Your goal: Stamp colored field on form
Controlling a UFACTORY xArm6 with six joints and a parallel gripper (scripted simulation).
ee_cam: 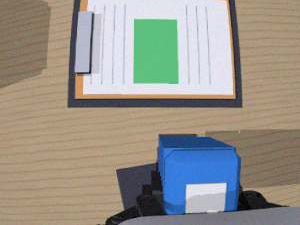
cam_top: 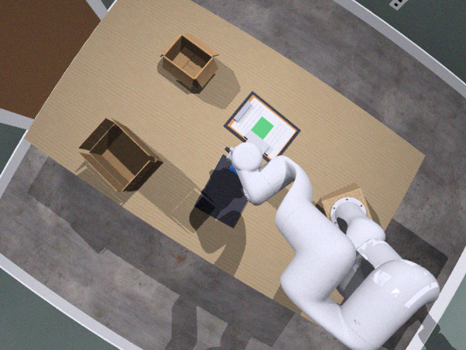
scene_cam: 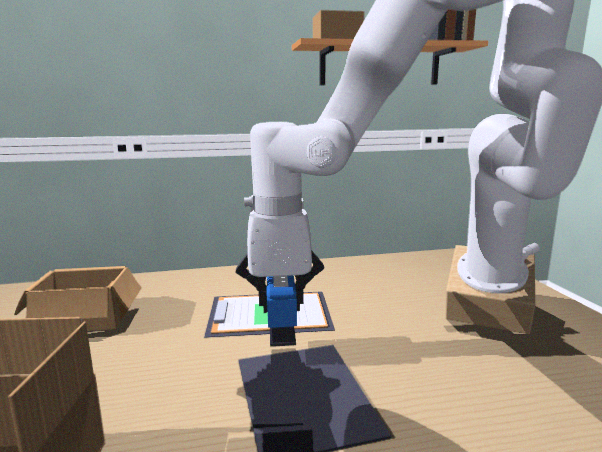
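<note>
Right now the clipboard with form is 10 mm behind my hand, 170 mm to the right of it and 100 mm below it. From my hand the other things lie so: dark mat: 110 mm to the left, 110 mm below; then black stamp base: 50 mm below; then blue stamp: 20 mm below.
</note>
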